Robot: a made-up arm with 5 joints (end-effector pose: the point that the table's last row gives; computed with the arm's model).
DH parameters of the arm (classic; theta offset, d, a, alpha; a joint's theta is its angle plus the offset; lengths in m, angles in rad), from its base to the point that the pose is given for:
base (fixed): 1.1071 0 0.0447 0
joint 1: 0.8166 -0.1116 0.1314 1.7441
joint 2: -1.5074 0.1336 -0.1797 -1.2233
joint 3: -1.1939 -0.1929 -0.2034 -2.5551
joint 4: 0 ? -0.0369 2.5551
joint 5: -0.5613 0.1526 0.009 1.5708
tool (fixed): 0 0.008 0 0
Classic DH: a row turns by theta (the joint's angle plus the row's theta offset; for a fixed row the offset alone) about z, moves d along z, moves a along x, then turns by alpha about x.
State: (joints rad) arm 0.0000 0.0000 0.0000 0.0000 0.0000
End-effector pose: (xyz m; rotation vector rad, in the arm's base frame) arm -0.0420 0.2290 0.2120 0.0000 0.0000 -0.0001
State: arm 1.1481 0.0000 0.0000 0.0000 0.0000
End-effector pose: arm -0.1779 0.0610 0.2120 -0.0001 0.0000 1.1480
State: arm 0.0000 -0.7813 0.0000 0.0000 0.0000
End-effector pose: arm -0.1358 0.4138 0.0738 -0.7222 -0.2660 0.1346
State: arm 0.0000 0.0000 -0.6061 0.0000 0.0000
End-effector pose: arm -0.1080 0.2290 0.0832 -0.0001 -0.6061 -0.0001
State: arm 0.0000 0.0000 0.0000 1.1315 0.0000
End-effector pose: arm 0.0373 0.2220 0.1746 -0.3334 -0.9424 -0.5302
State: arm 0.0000 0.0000 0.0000 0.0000 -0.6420
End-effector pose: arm -0.0486 0.2290 0.2158 -0.0001 -0.6420 -0.0001
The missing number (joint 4, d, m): -0.0727
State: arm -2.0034 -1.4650 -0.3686 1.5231 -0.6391
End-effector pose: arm 0.4111 -0.0033 -0.1171 -2.5039 -0.8233 0.5475
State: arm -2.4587 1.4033 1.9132 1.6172 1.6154
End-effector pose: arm -0.1774 -0.1365 -0.1994 2.3400 0.5661 -0.5157
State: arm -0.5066 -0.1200 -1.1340 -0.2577 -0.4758
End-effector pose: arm -0.0164 0.2738 -0.0574 -0.4000 -1.3635 -0.1720
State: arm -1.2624 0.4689 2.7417 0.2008 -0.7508
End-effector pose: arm 0.2565 -0.2440 -0.0828 1.3735 1.3734 -0.4059
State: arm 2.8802 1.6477 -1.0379 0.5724 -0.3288
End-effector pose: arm 0.0379 0.0171 -0.0368 0.6666 0.4448 1.0957
